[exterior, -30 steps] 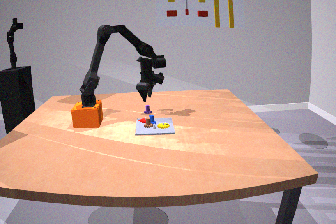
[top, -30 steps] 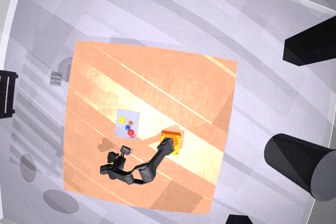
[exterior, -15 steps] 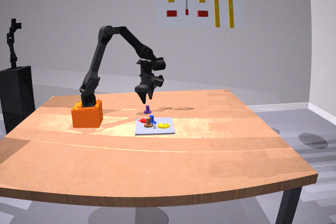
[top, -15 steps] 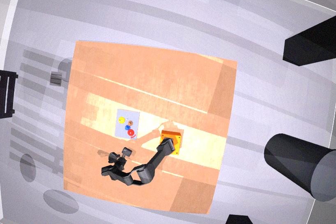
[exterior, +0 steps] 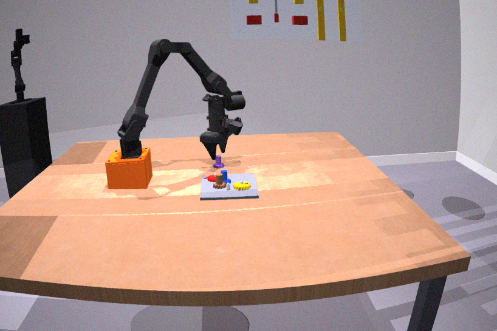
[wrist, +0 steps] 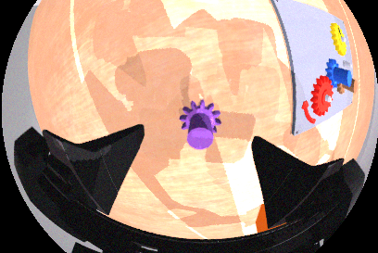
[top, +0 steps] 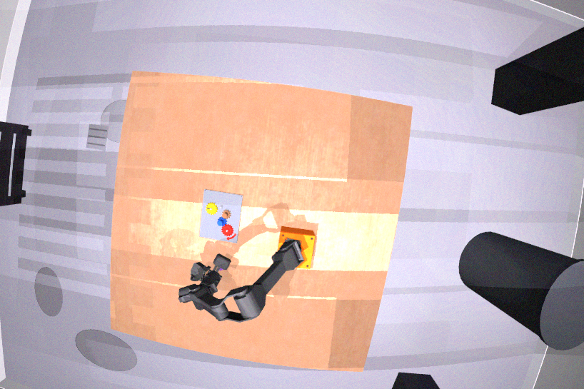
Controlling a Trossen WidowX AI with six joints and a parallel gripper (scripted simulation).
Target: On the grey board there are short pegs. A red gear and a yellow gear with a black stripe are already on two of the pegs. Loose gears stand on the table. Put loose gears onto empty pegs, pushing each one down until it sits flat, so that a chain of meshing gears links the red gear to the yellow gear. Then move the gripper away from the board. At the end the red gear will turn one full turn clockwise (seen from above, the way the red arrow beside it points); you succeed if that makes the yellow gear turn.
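The purple gear is 20 mm below my gripper tip. Round my gripper tip: blue gear 40 mm ahead, 200 mm to the right, 10 mm below; then red arrow 20 mm behind, 140 mm to the right, 30 mm below; then red gear 10 mm ahead, 170 mm to the right, 20 mm below.
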